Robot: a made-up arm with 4 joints. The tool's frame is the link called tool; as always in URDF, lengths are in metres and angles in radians. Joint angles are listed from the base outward. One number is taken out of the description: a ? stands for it. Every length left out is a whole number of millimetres.
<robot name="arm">
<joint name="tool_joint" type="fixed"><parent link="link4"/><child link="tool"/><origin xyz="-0.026 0 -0.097"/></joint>
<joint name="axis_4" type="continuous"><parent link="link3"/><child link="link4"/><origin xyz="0 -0.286 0.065"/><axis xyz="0 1 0"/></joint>
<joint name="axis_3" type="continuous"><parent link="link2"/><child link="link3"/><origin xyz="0.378 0 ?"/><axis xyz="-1 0 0"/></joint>
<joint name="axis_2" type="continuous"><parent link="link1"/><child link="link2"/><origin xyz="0.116 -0.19 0"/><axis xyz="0 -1 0"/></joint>
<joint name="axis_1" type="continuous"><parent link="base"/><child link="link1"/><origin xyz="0 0 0.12"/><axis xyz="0 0 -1"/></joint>
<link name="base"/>
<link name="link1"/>
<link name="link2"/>
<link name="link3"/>
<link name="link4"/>
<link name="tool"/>
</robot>
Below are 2 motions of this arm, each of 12 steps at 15 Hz.
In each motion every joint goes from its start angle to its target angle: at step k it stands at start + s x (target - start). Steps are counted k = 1, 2, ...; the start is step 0. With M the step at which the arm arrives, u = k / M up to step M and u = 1 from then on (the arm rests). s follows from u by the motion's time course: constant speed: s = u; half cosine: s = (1 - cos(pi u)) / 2; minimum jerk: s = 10 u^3 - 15 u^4 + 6 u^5.
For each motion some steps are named. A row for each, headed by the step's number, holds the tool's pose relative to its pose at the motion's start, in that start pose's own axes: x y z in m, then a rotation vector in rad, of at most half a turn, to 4 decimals.
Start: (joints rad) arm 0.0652 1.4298 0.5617 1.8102
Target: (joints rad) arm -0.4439 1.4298 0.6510 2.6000
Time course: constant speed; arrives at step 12
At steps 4, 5, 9, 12:
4: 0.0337 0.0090 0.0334 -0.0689 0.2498 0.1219
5: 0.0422 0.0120 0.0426 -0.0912 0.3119 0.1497
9: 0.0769 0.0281 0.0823 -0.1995 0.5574 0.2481
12: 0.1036 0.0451 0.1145 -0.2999 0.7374 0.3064

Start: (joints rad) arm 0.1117 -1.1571 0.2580 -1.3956
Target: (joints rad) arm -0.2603 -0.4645 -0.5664 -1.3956
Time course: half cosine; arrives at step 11
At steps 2, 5, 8, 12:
2: 0.0203 0.0040 0.0097 0.0068 -0.0564 -0.0381
5: 0.1047 0.0439 0.0450 0.0977 -0.3027 -0.2013
8: 0.1944 0.1320 0.0756 0.3187 -0.5528 -0.3729
12: 0.2312 0.1838 0.0896 0.4501 -0.6415 -0.4404

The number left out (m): 0.119
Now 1 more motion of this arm.
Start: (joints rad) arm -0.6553 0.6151 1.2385 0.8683
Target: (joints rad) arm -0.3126 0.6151 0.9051 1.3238
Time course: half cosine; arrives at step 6
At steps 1, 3, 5, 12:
1: -0.0002 -0.0047 -0.0080 0.0106 0.0482 0.0030
3: -0.0072 -0.0363 -0.0580 0.0849 0.3556 0.0249
5: -0.0224 -0.0695 -0.1047 0.1693 0.6544 0.0534
12: -0.0254 -0.0747 -0.1116 0.1833 0.6997 0.0586

